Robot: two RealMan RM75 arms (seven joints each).
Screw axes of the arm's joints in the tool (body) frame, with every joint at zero. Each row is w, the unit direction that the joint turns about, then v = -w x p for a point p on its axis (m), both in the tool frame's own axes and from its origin. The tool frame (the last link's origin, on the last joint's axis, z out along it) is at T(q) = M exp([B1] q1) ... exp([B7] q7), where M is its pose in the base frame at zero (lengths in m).
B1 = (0, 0, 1, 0, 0, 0)
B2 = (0, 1, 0, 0.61, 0, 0)
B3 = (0, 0, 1, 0, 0, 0)
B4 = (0, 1, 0, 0.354, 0, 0)
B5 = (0, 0, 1, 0, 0, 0)
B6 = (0, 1, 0, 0.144, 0, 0)
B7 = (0, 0, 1, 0, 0, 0)
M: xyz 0 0 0.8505 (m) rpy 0 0 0 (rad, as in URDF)
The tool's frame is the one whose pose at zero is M.
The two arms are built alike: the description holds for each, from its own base.
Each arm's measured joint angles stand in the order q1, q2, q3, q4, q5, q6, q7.
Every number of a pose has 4 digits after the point. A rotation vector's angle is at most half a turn.
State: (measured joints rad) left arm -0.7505 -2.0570 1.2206 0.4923 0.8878 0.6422 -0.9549; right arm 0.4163 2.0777 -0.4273 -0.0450 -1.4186 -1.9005 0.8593
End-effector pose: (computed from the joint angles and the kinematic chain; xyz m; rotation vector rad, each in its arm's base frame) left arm -0.1915 0.4691 0.0046 -2.0112 -0.5258 -0.7311; right arm 0.2667 0.2646 0.0109 -1.8806 0.5153 1.6246
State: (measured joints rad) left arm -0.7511 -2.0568 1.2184 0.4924 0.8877 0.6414 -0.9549; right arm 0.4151 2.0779 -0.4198 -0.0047 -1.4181 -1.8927 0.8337
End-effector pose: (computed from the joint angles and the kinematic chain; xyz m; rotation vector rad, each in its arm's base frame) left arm -0.1916 0.4694 0.0051 -2.0088 -0.5266 -0.7317; right arm 0.2673 0.2621 0.0055 -1.8573 0.5409 1.6220
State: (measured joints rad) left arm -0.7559 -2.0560 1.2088 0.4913 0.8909 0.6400 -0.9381; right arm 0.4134 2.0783 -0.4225 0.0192 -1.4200 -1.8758 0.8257
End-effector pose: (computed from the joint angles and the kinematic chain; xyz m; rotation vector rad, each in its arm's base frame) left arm -0.1907 0.4710 0.0069 -2.0050 -0.5087 -0.7234; right arm 0.2683 0.2608 0.0001 -1.8545 0.5760 1.6121
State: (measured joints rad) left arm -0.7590 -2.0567 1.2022 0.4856 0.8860 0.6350 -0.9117; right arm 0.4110 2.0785 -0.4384 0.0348 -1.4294 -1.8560 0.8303
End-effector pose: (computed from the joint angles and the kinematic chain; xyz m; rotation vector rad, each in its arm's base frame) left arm -0.1917 0.4718 0.0072 -1.9992 -0.4942 -0.7084; right arm 0.2691 0.2587 -0.0067 -1.8772 0.6205 1.6009
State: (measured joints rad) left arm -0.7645 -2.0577 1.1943 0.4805 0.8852 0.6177 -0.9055; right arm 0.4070 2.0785 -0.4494 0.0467 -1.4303 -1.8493 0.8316
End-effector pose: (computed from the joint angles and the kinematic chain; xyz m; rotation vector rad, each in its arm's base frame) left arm -0.1933 0.4735 0.0076 -1.9878 -0.5031 -0.6941; right arm 0.2699 0.2562 -0.0102 -1.8845 0.6461 1.5976
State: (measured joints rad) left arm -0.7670 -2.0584 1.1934 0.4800 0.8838 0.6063 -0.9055; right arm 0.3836 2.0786 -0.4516 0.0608 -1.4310 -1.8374 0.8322
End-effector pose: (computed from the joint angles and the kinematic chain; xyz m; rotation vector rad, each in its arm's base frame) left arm -0.1937 0.4745 0.0077 -1.9821 -0.5096 -0.6871; right arm 0.2763 0.2492 -0.0136 -1.8693 0.6924 1.5783
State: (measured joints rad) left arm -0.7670 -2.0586 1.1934 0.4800 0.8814 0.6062 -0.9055; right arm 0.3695 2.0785 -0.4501 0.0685 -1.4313 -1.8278 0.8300
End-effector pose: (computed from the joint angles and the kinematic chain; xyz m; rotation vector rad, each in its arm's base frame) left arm -0.1936 0.4745 0.0077 -1.9807 -0.5114 -0.6891; right arm 0.2805 0.2453 -0.0153 -1.8573 0.7177 1.5622
